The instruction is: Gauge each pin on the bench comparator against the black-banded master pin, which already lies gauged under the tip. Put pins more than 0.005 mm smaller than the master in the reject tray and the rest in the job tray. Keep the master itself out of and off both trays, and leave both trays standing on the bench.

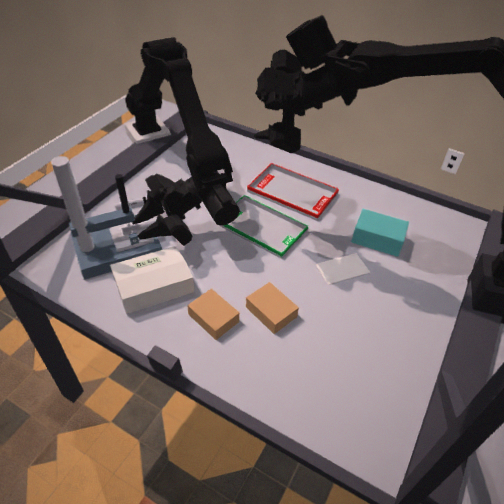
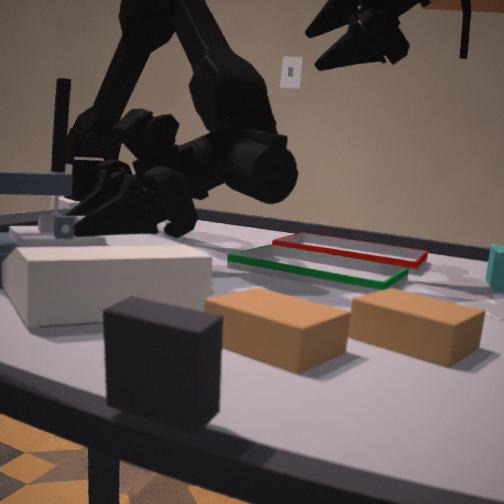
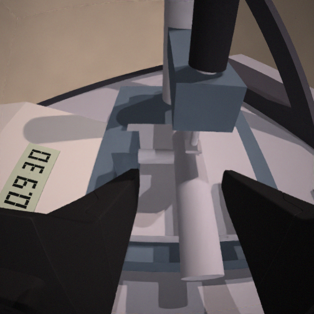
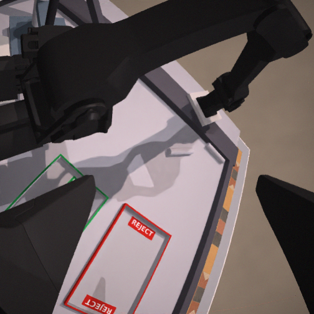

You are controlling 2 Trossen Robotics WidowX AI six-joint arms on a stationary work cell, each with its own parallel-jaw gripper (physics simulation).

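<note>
My left gripper (image 1: 136, 228) (image 2: 73, 224) (image 3: 181, 177) is open at the comparator (image 1: 95, 265) (image 3: 207, 107). Its fingers stand on either side of a pale pin (image 3: 201, 230) that lies under the tip. No black band shows on the visible part of this pin. The display (image 3: 30, 177) appears to read 0.930. My right gripper (image 2: 311, 51) (image 4: 177, 183) is open and empty, high above the bench. Two loose pale pins, one pin (image 4: 181, 151) and another pin (image 4: 215, 153), lie near the bench edge. The green job tray (image 1: 255, 242) (image 2: 310, 272) and red reject tray (image 1: 282, 202) (image 2: 350, 255) (image 4: 95, 254) stand on the bench.
The white display box (image 1: 155, 287) (image 2: 120, 285) stands beside the comparator. Two orange blocks (image 1: 214, 312) (image 1: 272, 306), a teal block (image 1: 381, 232) and a pale flat card (image 1: 342, 268) are on the bench. A dark block (image 1: 164, 361) (image 2: 162, 365) stands at the front edge.
</note>
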